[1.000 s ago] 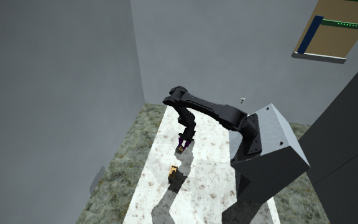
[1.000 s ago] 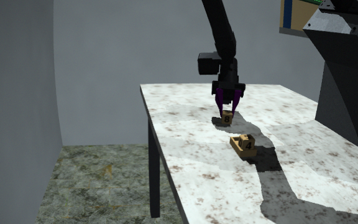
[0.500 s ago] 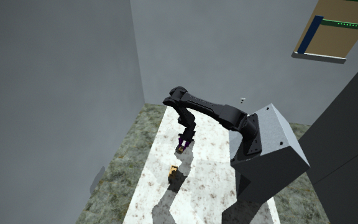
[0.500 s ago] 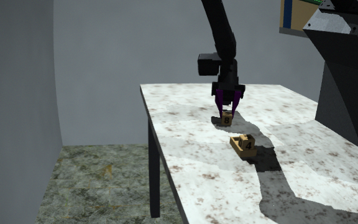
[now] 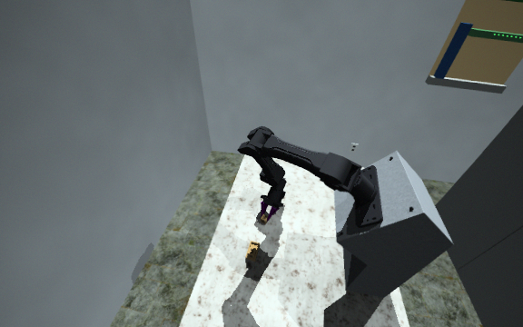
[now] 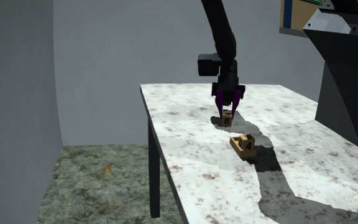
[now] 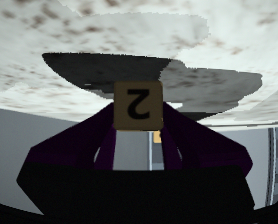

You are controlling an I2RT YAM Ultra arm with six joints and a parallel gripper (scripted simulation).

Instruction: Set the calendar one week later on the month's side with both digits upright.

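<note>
Right now my hand is 10 mm above the wooden digit cube.
</note>
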